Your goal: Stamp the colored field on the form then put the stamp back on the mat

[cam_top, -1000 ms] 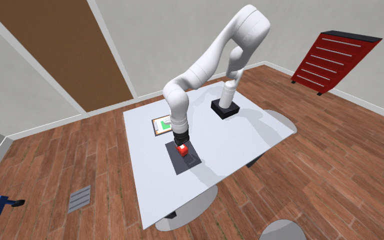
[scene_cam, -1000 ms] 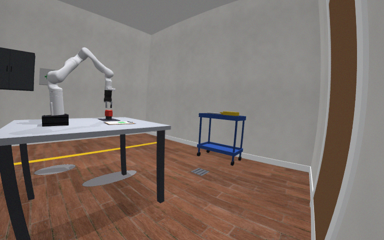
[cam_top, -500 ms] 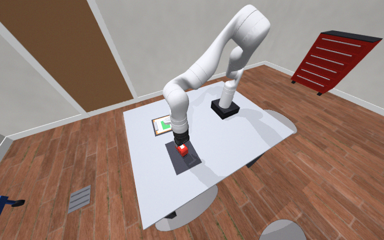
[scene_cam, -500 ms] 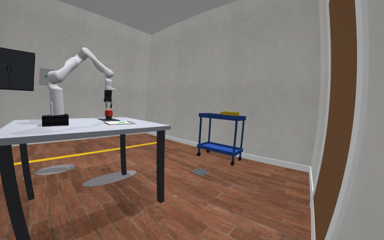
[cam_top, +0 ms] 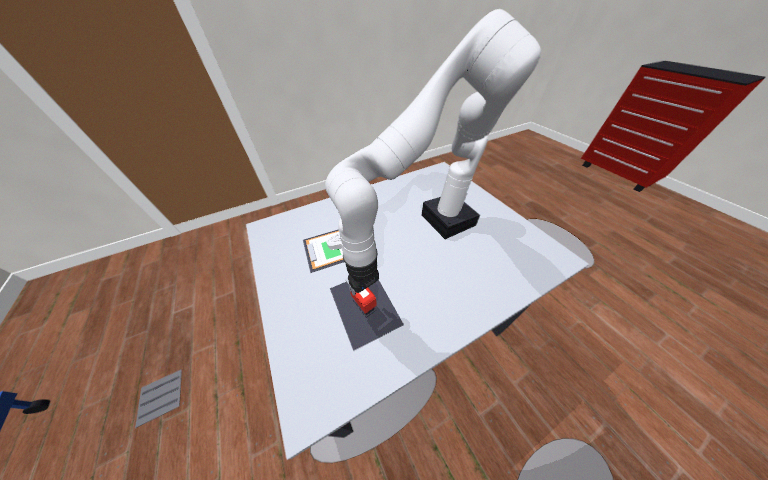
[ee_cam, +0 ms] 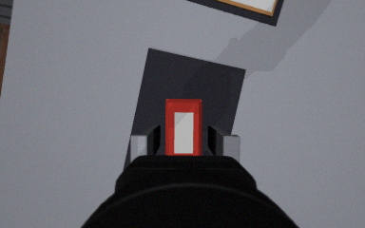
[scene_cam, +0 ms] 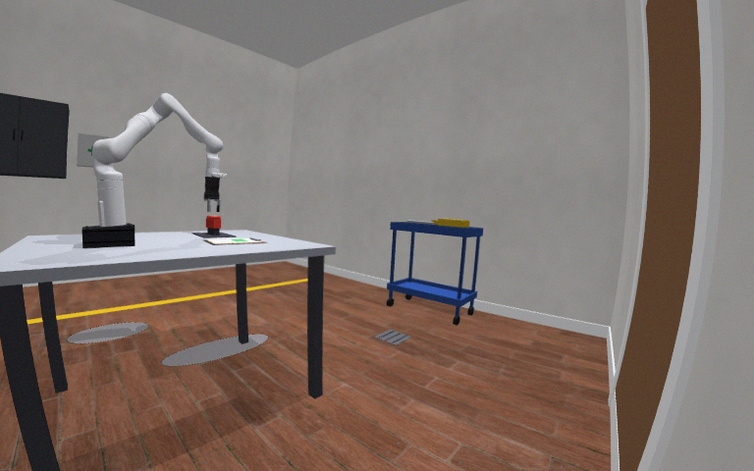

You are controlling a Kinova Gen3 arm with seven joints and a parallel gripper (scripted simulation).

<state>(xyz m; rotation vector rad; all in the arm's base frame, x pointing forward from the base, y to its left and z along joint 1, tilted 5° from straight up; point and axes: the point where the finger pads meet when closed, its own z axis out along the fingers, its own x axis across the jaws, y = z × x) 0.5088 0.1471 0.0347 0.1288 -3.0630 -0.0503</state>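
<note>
The red stamp is 9 cm below my hand. From my hand the other things lie so: dark mat 14 cm below; form 30 cm to the right, 14 cm below, 2 cm behind.
</note>
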